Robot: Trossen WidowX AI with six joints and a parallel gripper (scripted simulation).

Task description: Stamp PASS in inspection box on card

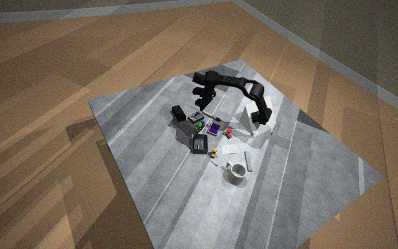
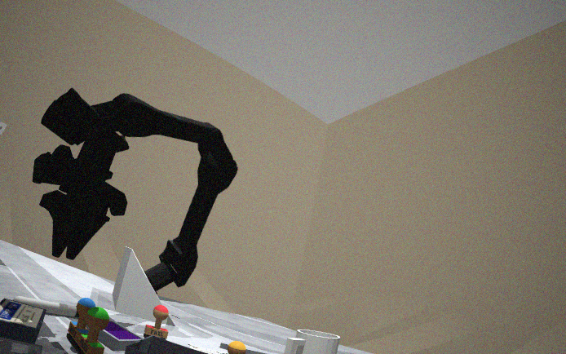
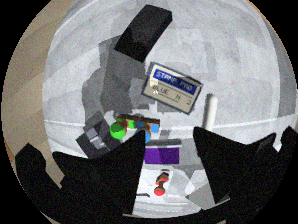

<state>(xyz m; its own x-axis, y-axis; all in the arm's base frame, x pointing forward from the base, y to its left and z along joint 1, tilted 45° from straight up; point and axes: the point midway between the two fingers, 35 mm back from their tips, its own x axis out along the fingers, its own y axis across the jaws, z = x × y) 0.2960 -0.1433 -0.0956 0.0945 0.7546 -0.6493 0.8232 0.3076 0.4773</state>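
Right now my gripper tip is 80 mm above the green-knobbed stamp, 70 mm to the right of it and 60 mm short of it. Round my gripper tip: blue-labelled box (90 mm below, 30 mm to the right, 20 mm ahead); then marker (90 mm below, 90 mm behind, 10 mm to the left); then blue-knobbed stamp (80 mm below, 50 mm to the left, 20 mm ahead).
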